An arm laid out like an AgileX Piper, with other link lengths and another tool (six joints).
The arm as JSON. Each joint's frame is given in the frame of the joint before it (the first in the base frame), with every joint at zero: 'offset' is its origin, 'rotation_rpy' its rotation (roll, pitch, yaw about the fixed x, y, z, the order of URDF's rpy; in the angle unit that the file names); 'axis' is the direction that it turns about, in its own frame. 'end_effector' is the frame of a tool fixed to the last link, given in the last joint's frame.
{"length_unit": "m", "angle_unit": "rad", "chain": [
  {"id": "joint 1", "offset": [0.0, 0.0, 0.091], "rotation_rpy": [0.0, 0.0, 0.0], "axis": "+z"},
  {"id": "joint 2", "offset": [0.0, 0.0, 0.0], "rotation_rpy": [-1.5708, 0.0, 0.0], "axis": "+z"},
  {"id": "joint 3", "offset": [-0.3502, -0.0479, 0.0], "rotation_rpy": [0.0, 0.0, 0.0], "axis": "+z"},
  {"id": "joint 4", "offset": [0.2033, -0.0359, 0.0], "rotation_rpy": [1.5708, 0.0, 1.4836], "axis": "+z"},
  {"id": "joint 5", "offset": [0.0, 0.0, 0.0], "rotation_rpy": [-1.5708, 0.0, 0.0], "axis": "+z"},
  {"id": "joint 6", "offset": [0.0, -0.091, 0.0], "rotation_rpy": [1.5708, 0.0, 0.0], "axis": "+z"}
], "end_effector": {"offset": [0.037, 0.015, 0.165], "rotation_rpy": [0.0, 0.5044, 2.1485]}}
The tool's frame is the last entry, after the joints.
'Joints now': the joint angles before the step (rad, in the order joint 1, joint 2, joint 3, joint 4, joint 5, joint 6). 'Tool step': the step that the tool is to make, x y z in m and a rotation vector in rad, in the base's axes. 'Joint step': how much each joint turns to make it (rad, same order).
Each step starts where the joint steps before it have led.
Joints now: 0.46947 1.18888 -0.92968 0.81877 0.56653 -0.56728
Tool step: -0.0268 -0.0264 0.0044 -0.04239 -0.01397 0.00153
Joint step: -0.05610 -0.10416 -0.00001 -0.10465 0.11502 0.06604
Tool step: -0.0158 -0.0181 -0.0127 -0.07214 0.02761 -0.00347
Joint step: -0.00669 -0.03882 0.00319 -0.11759 0.07144 0.08259
